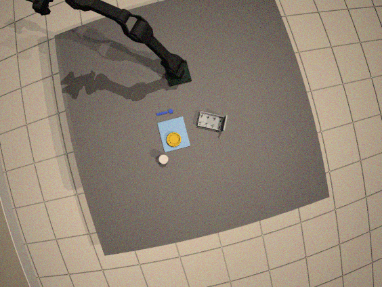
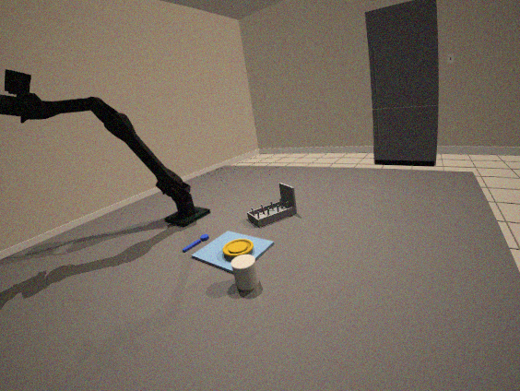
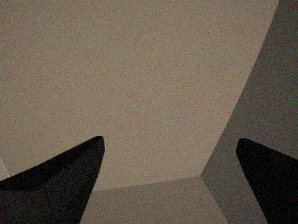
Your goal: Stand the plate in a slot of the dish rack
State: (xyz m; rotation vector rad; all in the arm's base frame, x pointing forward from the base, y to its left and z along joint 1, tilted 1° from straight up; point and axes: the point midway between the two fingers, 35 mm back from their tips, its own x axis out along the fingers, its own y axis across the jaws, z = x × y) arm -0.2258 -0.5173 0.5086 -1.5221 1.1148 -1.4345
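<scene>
Now: the yellow plate 56 cm ahead of my gripper tip, 51 cm to the left of it and 51 cm below it. Round my gripper tip: blue spoon (52 cm below, 48 cm to the left, 42 cm ahead); light blue mat (53 cm below, 53 cm ahead, 51 cm to the left); cup (65 cm ahead, 50 cm below, 46 cm to the left).
</scene>
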